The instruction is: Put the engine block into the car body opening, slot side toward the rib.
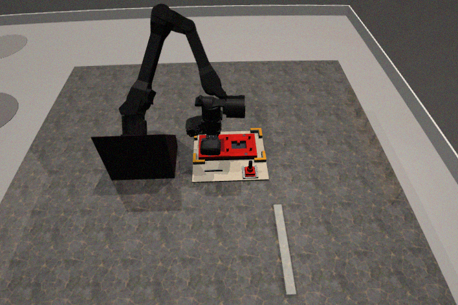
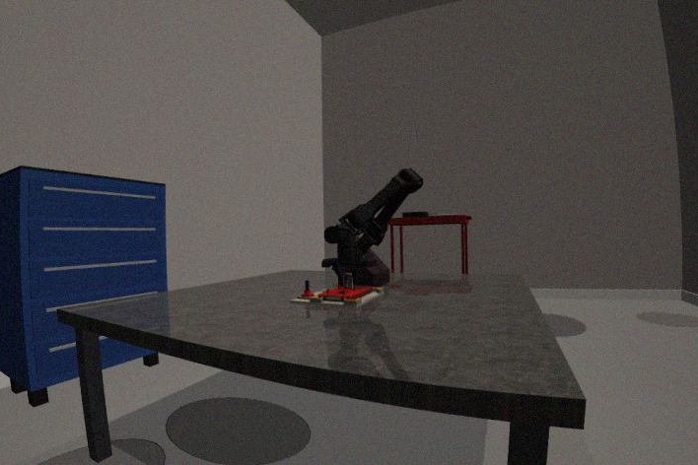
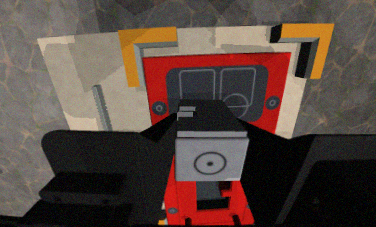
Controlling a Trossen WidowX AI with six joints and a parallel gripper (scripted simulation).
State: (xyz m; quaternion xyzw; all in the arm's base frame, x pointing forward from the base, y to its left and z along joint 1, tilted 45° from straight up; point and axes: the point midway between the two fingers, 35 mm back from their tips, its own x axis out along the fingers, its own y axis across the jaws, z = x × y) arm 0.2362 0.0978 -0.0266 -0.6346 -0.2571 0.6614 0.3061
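Now: gripper tip 2 cm below the engine block.
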